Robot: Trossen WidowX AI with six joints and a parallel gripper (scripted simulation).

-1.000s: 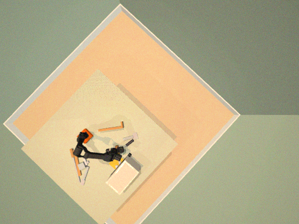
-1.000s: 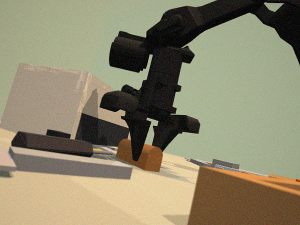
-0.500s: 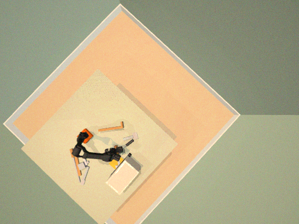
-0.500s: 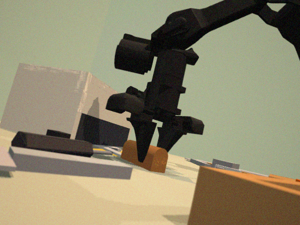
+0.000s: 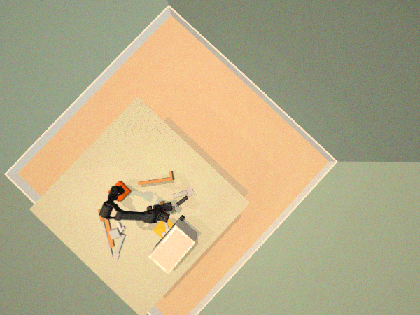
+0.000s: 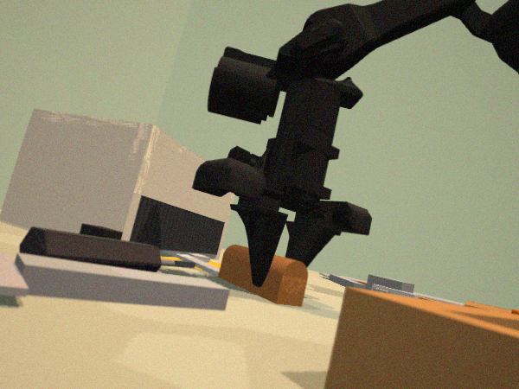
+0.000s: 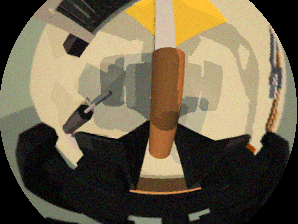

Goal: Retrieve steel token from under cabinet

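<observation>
My gripper tip is 11 cm to the right of the dark screwdriver and 7 cm short of it. From my gripper tip the other things lie so: token: 19 cm ahead, 14 cm to the right; then orange stick: 47 cm to the right, 12 cm behind.
</observation>
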